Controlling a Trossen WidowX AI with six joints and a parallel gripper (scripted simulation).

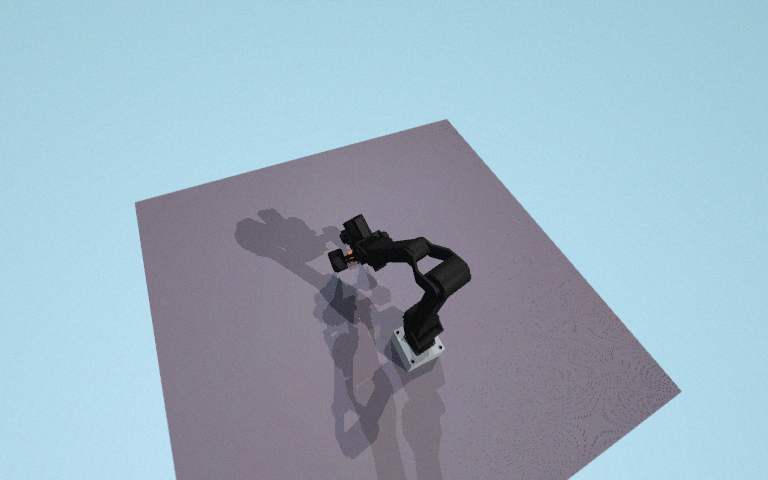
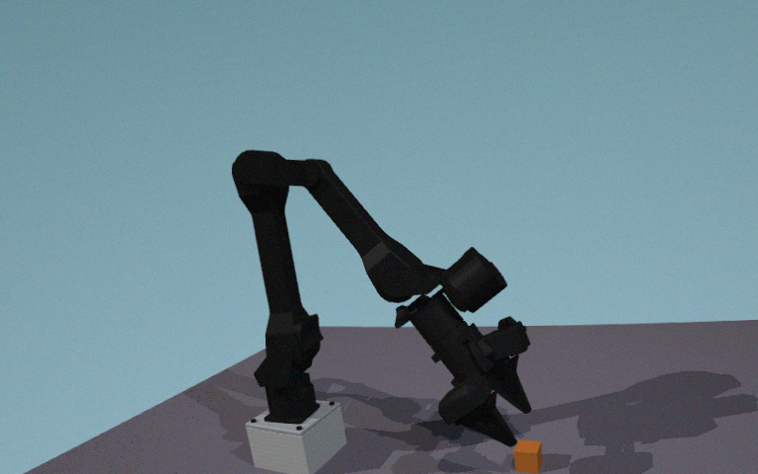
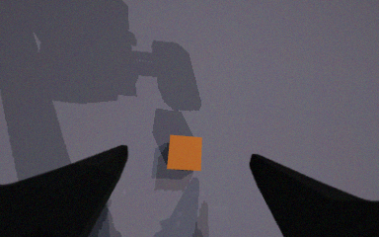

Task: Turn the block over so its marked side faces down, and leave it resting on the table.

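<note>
Now: gripper tip 4 cm above the orange block.
</note>
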